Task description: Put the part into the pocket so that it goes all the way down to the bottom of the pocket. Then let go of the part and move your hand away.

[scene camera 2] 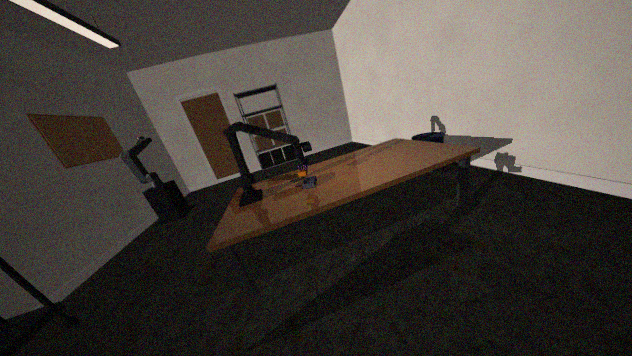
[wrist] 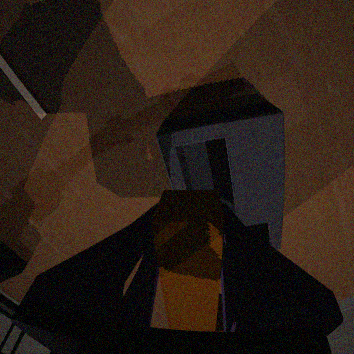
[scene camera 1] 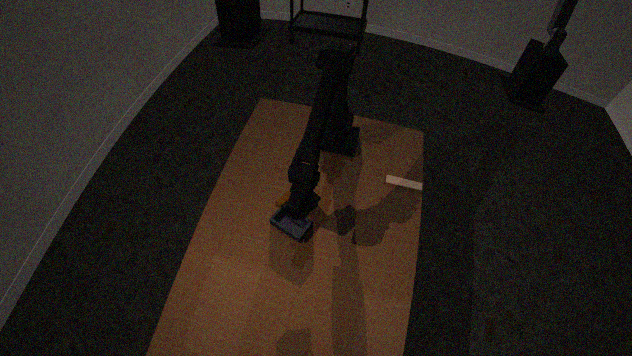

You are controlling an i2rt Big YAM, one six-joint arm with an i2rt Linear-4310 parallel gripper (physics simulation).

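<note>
My gripper is shut on the orange part, a blocky piece between the fingers. A blue-grey block with a pocket in its top stands on the table. In the wrist view the part and fingers cover the near left end of the block and hide part of the pocket. In scene camera 2 the part shows above and slightly left of the block. The gap between part and block is too dark and small to judge.
The wooden table carries the arm's base and a pale strip near one edge. Away from the table stand another arm on a dark pedestal and a shelf unit. Shadows cross the table.
</note>
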